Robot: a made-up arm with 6 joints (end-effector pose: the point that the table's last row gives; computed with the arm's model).
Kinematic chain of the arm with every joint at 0, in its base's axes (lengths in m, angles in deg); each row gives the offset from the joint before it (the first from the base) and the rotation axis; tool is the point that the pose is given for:
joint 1: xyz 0 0 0.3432 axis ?
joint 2: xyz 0 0 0 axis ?
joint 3: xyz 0 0 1.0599 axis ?
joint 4: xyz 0 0 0 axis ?
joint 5: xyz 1.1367 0 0 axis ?
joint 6: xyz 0 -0.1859 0 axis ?
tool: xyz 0 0 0
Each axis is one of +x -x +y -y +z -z.
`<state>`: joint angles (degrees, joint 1 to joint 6).
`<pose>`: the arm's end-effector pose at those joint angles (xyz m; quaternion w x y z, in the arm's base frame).
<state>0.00 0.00 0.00 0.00 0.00 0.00</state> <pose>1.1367 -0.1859 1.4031 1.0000 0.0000 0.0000 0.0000</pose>
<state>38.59 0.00 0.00 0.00 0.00 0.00</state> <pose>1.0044 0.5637 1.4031 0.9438 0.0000 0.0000 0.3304</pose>
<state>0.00 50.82 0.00 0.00 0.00 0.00</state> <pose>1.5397 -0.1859 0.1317 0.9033 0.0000 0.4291 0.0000</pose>
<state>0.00 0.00 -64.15 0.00 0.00 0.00</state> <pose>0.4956 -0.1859 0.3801 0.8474 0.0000 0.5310 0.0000</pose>
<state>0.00 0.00 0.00 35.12 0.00 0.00</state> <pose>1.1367 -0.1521 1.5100 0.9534 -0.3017 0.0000 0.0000</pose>
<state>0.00 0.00 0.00 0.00 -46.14 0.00</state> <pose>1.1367 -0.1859 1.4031 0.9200 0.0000 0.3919 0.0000</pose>
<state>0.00 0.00 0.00 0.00 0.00 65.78</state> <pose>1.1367 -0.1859 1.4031 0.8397 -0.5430 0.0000 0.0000</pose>
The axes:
joint 1: +z
joint 2: +y
joint 3: -y
joint 4: -x
joint 5: -y
joint 6: -x

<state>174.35 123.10 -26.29 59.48 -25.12 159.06</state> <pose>0.0181 0.0931 -0.9522 0.9423 -0.2692 0.0964 0.1742</pose>
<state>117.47 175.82 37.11 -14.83 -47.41 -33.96</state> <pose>0.5323 -0.6342 -1.4282 0.2827 -0.7497 0.5381 -0.2617</pose>
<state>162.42 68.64 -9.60 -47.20 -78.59 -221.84</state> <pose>-0.9964 0.4482 -0.4114 0.7619 0.3201 -0.0202 -0.5627</pose>
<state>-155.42 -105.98 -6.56 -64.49 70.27 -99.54</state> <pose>0.9120 0.5052 1.2002 0.6396 -0.3481 -0.4765 0.4926</pose>
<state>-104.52 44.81 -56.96 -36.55 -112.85 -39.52</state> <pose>-0.2465 -0.3563 0.0049 0.4472 -0.8041 -0.3717 -0.1236</pose>
